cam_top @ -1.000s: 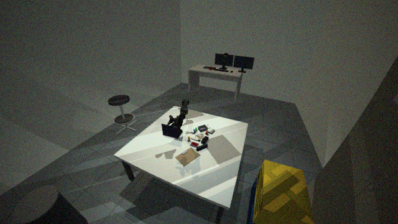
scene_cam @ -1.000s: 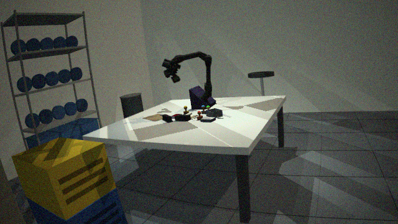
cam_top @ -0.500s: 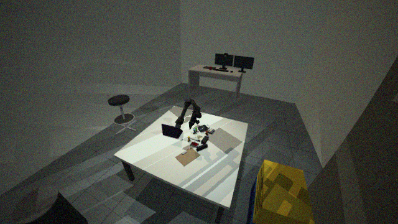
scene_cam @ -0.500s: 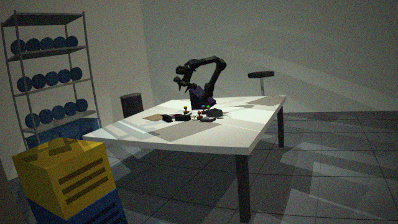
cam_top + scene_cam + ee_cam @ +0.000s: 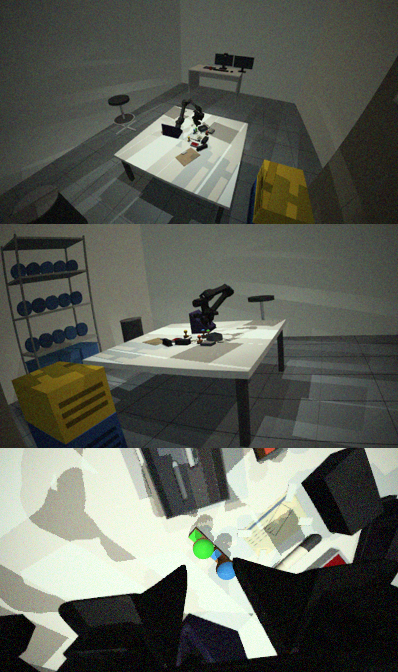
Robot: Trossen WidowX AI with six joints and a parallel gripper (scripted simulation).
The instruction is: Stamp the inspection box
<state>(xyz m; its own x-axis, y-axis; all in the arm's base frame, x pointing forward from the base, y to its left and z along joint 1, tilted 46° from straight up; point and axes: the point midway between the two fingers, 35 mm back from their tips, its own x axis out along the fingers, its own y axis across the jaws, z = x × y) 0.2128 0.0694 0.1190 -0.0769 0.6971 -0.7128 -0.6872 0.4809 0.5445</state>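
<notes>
The green stamp is 80 mm below my gripper tip. Also, from my gripper tip: pale card 100 mm below, 90 mm to the right, 90 mm ahead; then dark tray 90 mm below, 80 mm to the left, 70 mm ahead; then blue-knobbed stamp 80 mm below, 40 mm to the right, 10 mm behind.
</notes>
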